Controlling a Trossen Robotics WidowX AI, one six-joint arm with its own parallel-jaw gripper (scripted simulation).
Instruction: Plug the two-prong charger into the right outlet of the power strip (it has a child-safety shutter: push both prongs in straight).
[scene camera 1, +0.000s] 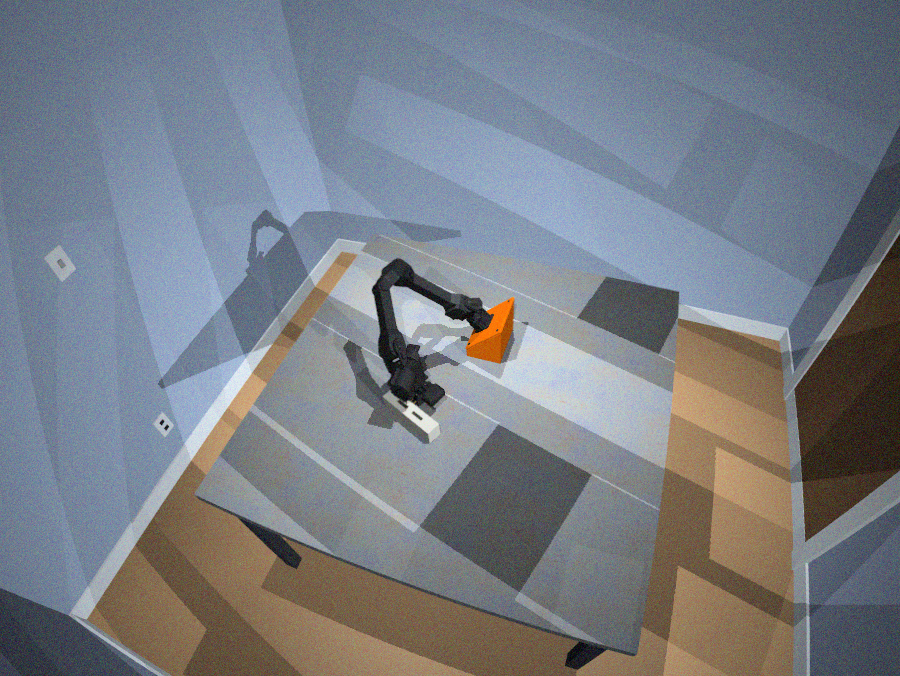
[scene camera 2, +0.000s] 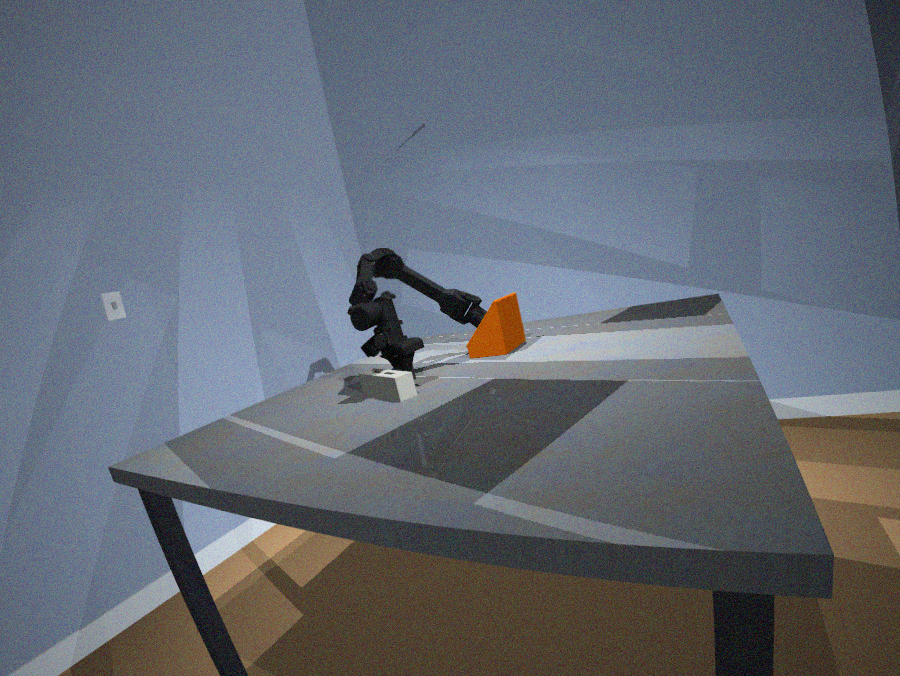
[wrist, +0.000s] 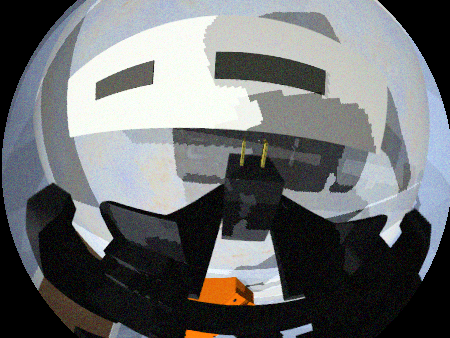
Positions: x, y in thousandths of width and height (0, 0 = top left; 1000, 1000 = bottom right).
The gripper shows in scene camera 1 (468, 587), in scene camera 2 (451, 558) and in the wrist view (546, 567).
